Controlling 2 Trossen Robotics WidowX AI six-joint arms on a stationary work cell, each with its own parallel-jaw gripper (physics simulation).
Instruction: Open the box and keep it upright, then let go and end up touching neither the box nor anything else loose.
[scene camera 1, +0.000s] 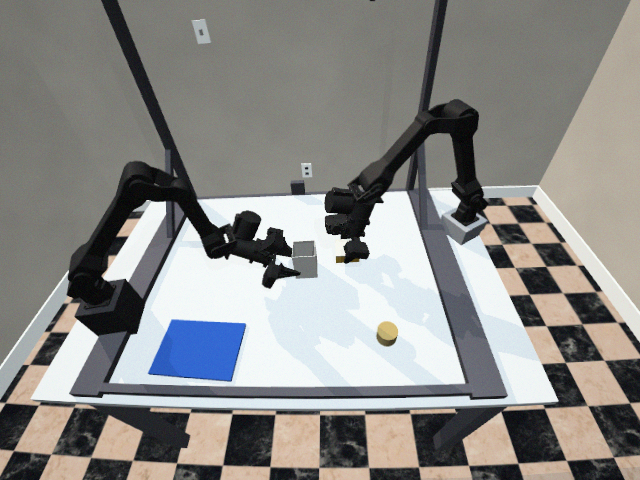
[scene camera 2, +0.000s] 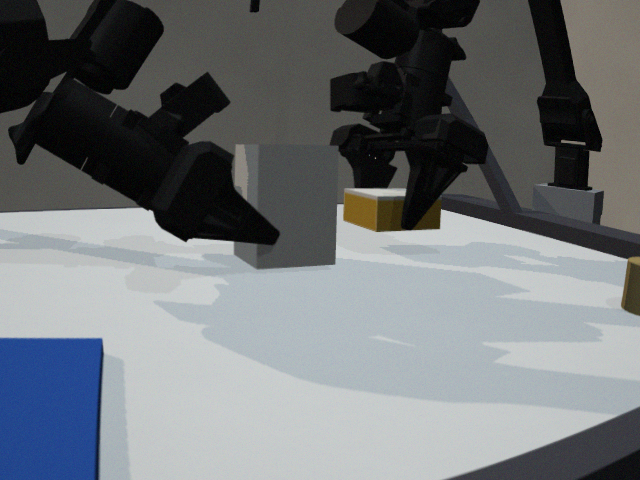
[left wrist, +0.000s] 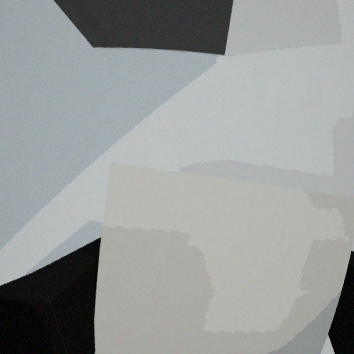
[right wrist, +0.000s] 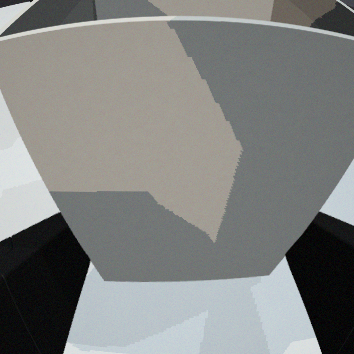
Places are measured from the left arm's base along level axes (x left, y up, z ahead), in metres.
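Pixels of known places: left gripper, between the fingertips: (scene camera 1: 343, 254) (scene camera 2: 382, 226) (left wrist: 216, 247); right gripper, between the fingertips: (scene camera 1: 300, 265) (scene camera 2: 263, 232) (right wrist: 188, 214); left arm's base, origin of its link: (scene camera 1: 464, 217) (scene camera 2: 570, 187); right arm's base, origin of its link: (scene camera 1: 100, 296).
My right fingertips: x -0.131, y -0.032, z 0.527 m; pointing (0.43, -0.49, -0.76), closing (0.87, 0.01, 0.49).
Note:
For each thing: its top centre in the pictures, then the offset to it from my right fingertips.
- grey box, centre of its top: (scene camera 2: 285, 143) (scene camera 1: 303, 248) dy +0.071, dx +0.007, dz -0.015 m
- box's lid, centre of its top: (left wrist: 218, 311) (scene camera 2: 392, 191) (scene camera 1: 346, 246) dy +0.029, dx +0.033, dz -0.141 m
- blue square mat, centre of its top: (scene camera 1: 198, 347) dy -0.018, dx +0.089, dz +0.337 m
- short yellow cylinder, centre of its top: (scene camera 1: 387, 330) dy +0.009, dx +0.303, dz -0.084 m
The grey box (scene camera 1: 305, 267) (scene camera 2: 297, 206) (left wrist: 165, 25) (right wrist: 150, 125) stands upright on the table, its top open. My right gripper (scene camera 1: 294, 263) (right wrist: 188, 214) is shut on the box's sides, low down. The box's lid (scene camera 1: 339, 257) (scene camera 2: 361, 210) (left wrist: 200, 250), white on top with yellow sides, is level and apart from the box, to its right in both scene views. My left gripper (scene camera 2: 390, 209) points down and is shut on the lid, which is at or very near the table; any small gap under it is hard to tell. The far left fingertip is hidden behind the lid.
A blue square mat (scene camera 1: 199, 351) (scene camera 2: 46, 408) lies at the front left in scene camera 1. A short yellow cylinder (scene camera 1: 387, 333) (scene camera 2: 631, 286) stands at the front right. The dark frame (scene camera 1: 289, 391) borders the white table, with uprights (scene camera 1: 432, 56) behind.

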